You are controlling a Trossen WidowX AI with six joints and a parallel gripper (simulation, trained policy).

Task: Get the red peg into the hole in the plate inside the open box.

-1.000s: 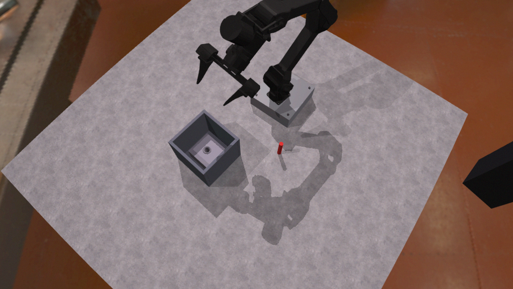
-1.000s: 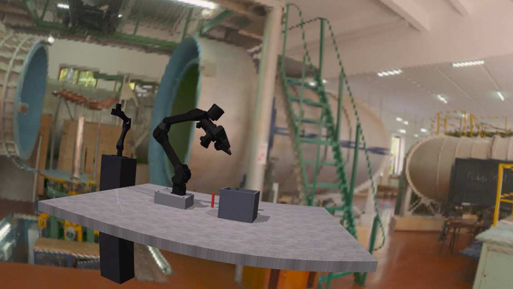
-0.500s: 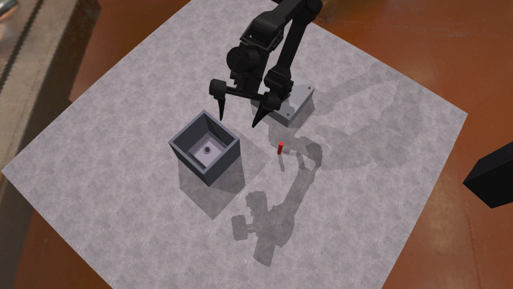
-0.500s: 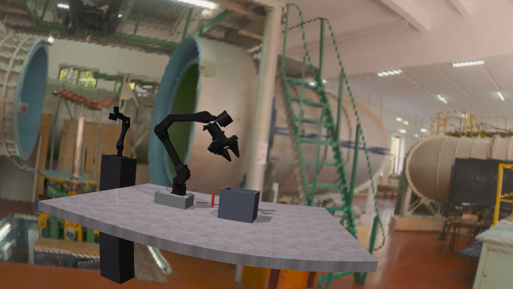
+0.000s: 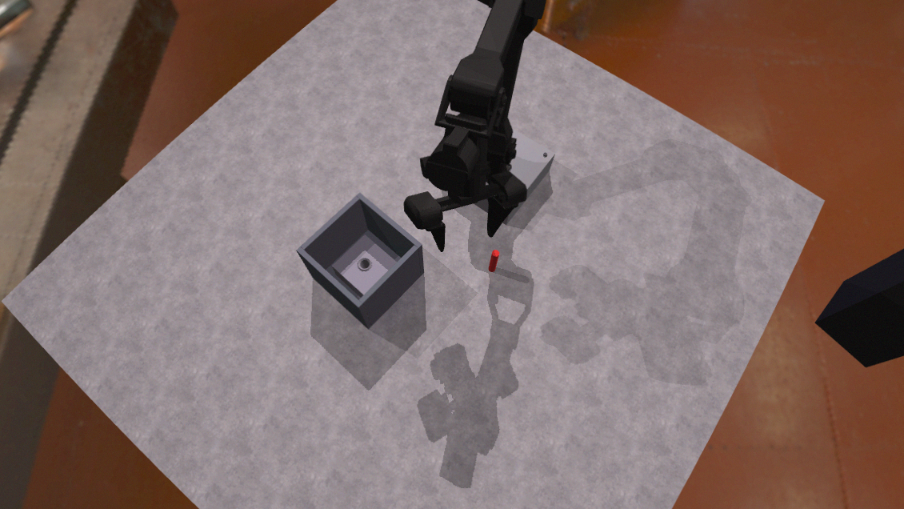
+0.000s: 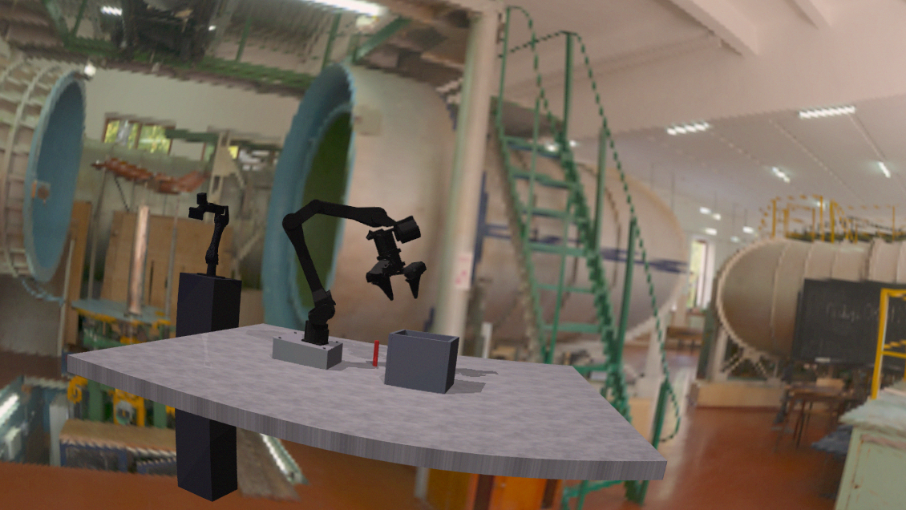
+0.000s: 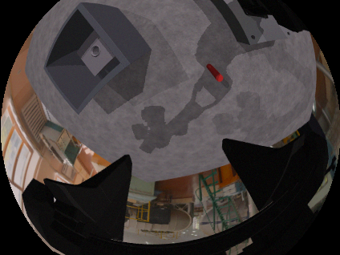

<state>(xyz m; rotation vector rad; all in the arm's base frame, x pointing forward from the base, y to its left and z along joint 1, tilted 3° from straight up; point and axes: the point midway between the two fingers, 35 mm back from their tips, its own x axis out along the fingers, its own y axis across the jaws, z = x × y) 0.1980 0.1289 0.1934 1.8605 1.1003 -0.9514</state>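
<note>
Right now my gripper tip is 8 cm past the red peg, 1 cm to the right of it and 18 cm above it. Round my gripper tip: plate: 12 cm ahead, 15 cm to the right, 17 cm below.
</note>
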